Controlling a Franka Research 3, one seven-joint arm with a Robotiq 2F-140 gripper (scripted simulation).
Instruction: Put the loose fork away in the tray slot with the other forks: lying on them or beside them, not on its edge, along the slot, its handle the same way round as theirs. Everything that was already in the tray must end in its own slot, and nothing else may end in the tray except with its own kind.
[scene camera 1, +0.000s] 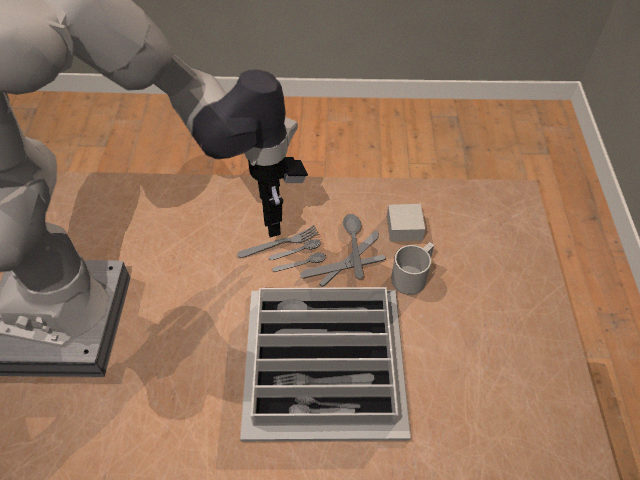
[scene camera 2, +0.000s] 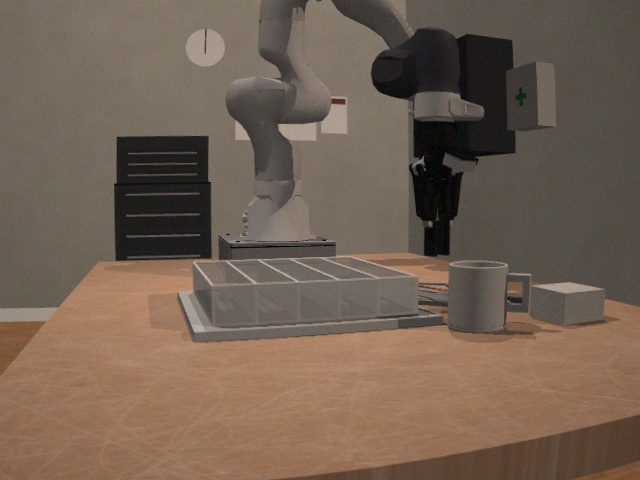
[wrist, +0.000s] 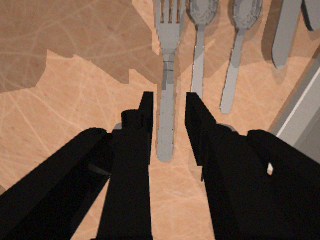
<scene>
The pictures show: the gripper, a tray, a mug and a block.
The gripper also shows in scene camera 1 and in the wrist view.
</scene>
